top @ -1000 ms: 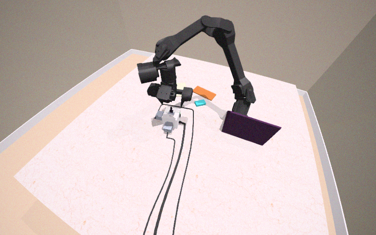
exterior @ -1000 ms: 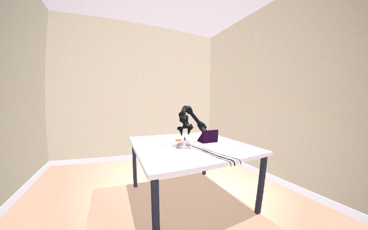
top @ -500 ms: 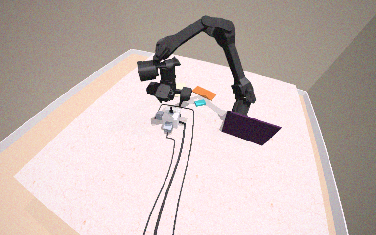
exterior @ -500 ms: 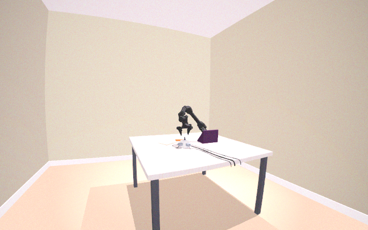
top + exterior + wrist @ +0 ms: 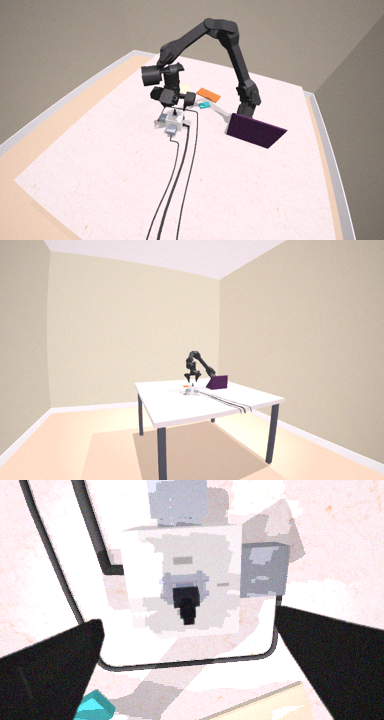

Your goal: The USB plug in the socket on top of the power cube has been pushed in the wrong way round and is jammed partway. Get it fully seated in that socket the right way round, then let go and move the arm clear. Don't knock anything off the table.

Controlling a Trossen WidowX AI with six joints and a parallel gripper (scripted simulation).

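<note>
Right now the black USB plug is 2 cm below my gripper tip. Also, from my gripper tip: grey socket 5 cm below; pale card 24 cm to the right, 11 cm below, 10 cm ahead; teal block 18 cm to the right, 11 cm below, 11 cm behind.
</note>
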